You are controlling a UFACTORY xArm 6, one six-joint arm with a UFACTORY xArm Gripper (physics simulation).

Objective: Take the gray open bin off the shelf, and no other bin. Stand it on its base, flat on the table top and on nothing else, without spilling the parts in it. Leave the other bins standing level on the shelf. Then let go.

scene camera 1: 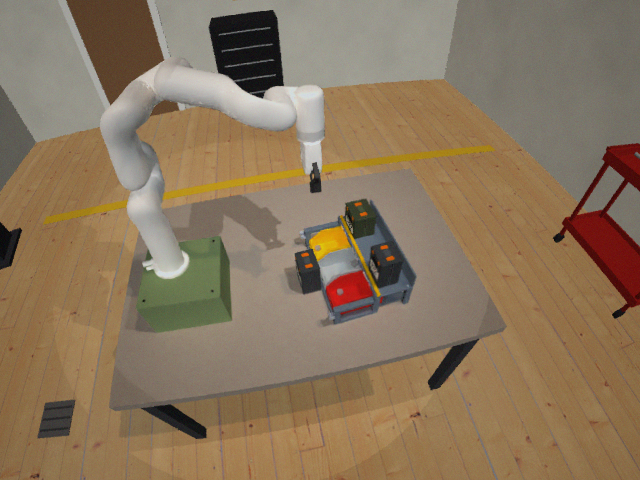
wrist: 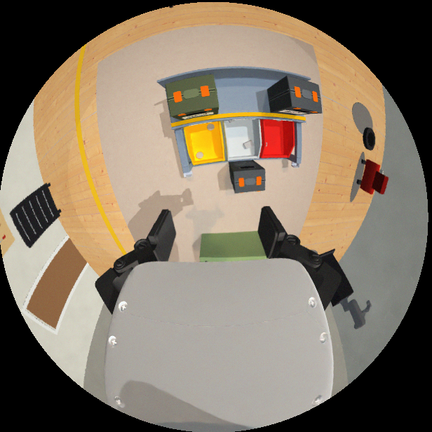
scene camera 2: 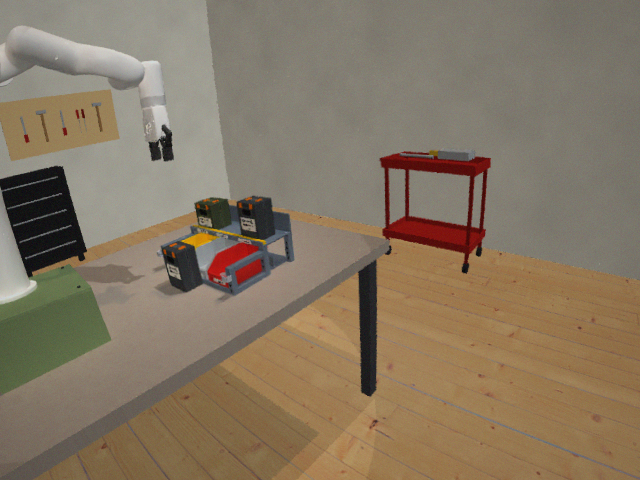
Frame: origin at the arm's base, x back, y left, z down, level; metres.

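Seen in the pictures: gripper, between the fingertips: [scene camera 1: 313,182] [scene camera 2: 162,160]; arm's base, origin of its link: [scene camera 1: 172,264] [scene camera 2: 13,293].
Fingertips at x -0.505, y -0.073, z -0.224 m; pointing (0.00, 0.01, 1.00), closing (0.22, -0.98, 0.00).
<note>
Pixels of each thing's top centre, then the offset from my fingertips to it. Level surfaces: height alone.
- gray open bin, centre of its top: [scene camera 2: 213,246] [scene camera 1: 343,260] dx -0.061, dy -0.097, dz +0.297 m
- yellow bin, centre of its top: [scene camera 2: 195,240] [scene camera 1: 334,237] dx -0.076, dy +0.014, dz +0.297 m
- red bin, centre of its top: [scene camera 2: 236,252] [scene camera 1: 355,285] dx -0.048, dy -0.209, dz +0.297 m
- table, height of its surface: dz +0.379 m
- green case, centre of its top: [scene camera 1: 360,208] [scene camera 2: 210,200] dx -0.173, dy +0.003, dz +0.180 m
The gray open bin [scene camera 1: 336,264] [scene camera 2: 208,254] [wrist: 239,135] stands on the lower level of the blue-gray shelf [scene camera 1: 369,242] [scene camera 2: 283,222] [wrist: 242,95], between the yellow bin [scene camera 1: 330,241] [scene camera 2: 199,239] [wrist: 207,140] and the red bin [scene camera 1: 351,289] [scene camera 2: 235,260] [wrist: 277,137]. A small light part shows inside it in the wrist view; its front is partly hidden in the scene views. My gripper [scene camera 1: 315,188] [scene camera 2: 161,156] [wrist: 216,220] is open and empty, high above the table and on the robot-base side of the bins.
A dark case [scene camera 1: 308,273] [scene camera 2: 181,266] [wrist: 247,180] stands on the table [scene camera 1: 268,351] close in front of the gray bin. A green case [scene camera 1: 361,219] [scene camera 2: 212,212] [wrist: 192,97] and another dark case [scene camera 1: 386,266] [scene camera 2: 255,217] [wrist: 295,95] stand on the shelf's upper deck.
</note>
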